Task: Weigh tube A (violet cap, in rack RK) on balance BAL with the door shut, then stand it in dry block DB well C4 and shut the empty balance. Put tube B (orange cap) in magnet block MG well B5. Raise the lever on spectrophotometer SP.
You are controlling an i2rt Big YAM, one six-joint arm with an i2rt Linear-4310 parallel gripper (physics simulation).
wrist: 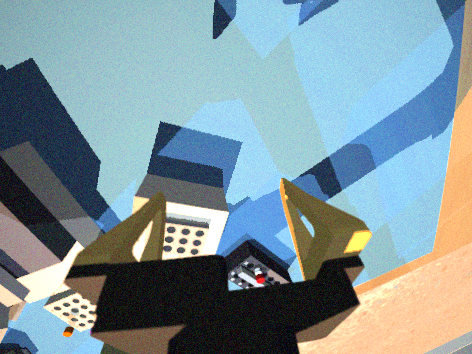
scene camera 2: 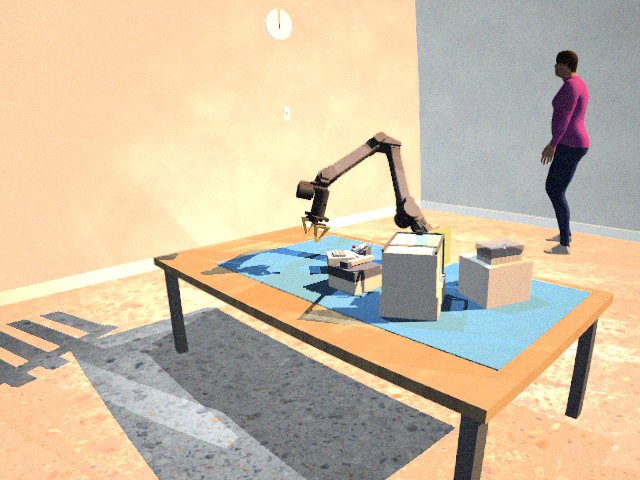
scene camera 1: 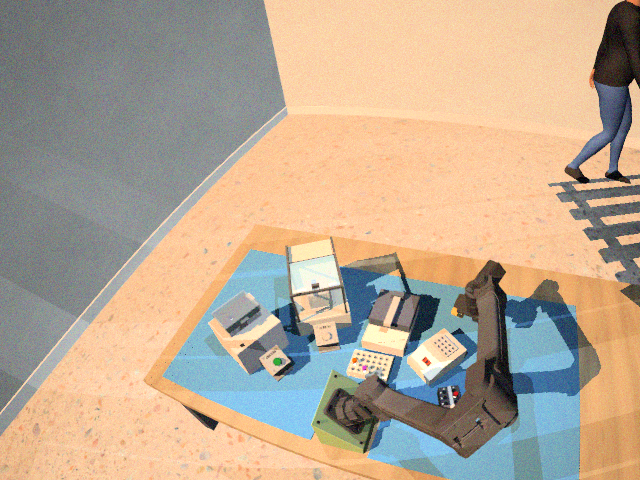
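My gripper [scene camera 1: 455,312] [scene camera 2: 311,237] [wrist: 222,190] is open and empty, high above the mat beyond the dry block. White rack RK [scene camera 1: 386,367] [wrist: 72,310] holds tube A, its violet cap [scene camera 1: 364,367] showing, and tube B, with its orange cap [scene camera 1: 354,360] [wrist: 68,331]. White dry block DB [scene camera 1: 436,357] [wrist: 218,227] has a grid of wells. Dark magnet block MG [scene camera 1: 443,396] [wrist: 286,276] holds a red-capped tube [scene camera 1: 455,393] [wrist: 260,278]. Glass-walled balance BAL [scene camera 1: 336,318] [scene camera 2: 410,286] stands at the back; its door state is unclear. A dark-topped instrument [scene camera 1: 385,338] [scene camera 2: 356,279] has a pale band, perhaps SP's lever.
A boxy instrument [scene camera 1: 258,322] [scene camera 2: 493,281] with a grey see-through lid stands left of the balance, by a control box with a green button [scene camera 1: 277,361]. The arm rises from a green base [scene camera 1: 330,436]. A person [scene camera 1: 615,67] [scene camera 2: 571,118] stands away from the table.
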